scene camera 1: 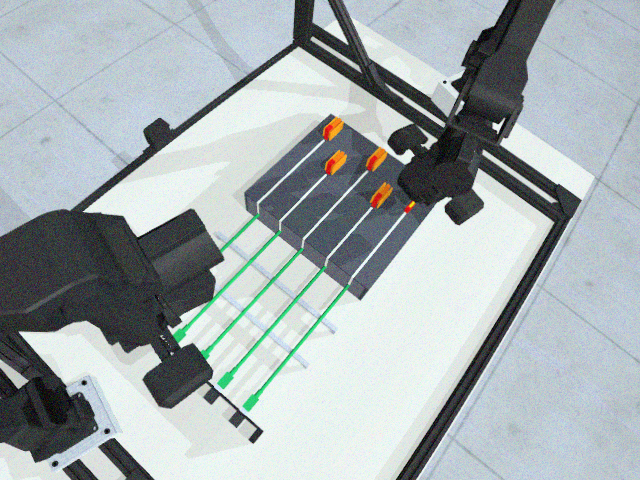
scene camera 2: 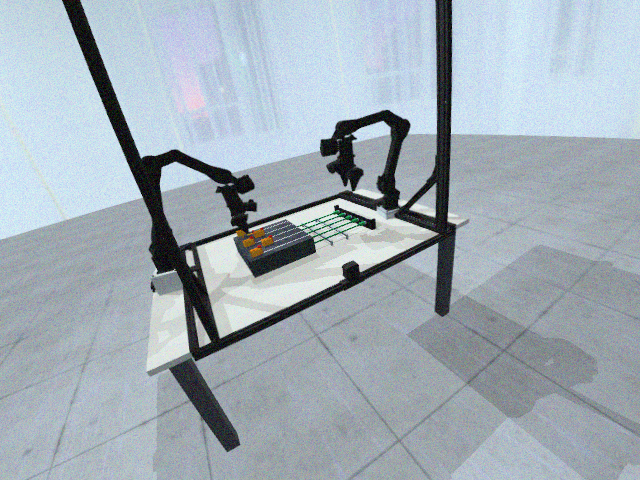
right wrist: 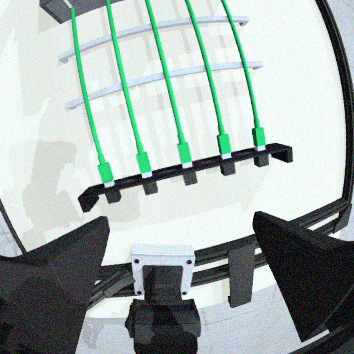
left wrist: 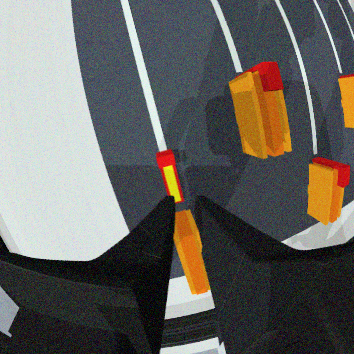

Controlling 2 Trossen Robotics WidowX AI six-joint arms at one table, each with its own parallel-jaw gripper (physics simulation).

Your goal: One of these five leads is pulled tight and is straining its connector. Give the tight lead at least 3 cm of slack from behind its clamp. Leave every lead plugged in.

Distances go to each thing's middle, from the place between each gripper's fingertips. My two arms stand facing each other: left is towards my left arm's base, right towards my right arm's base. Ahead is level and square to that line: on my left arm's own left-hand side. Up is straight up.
Right now my left hand is 10 mm to the right of the orange clamp (left wrist: 186, 237).
The orange clamp is 70 mm ahead of my right hand, 480 mm to the left of it and 90 mm below it.
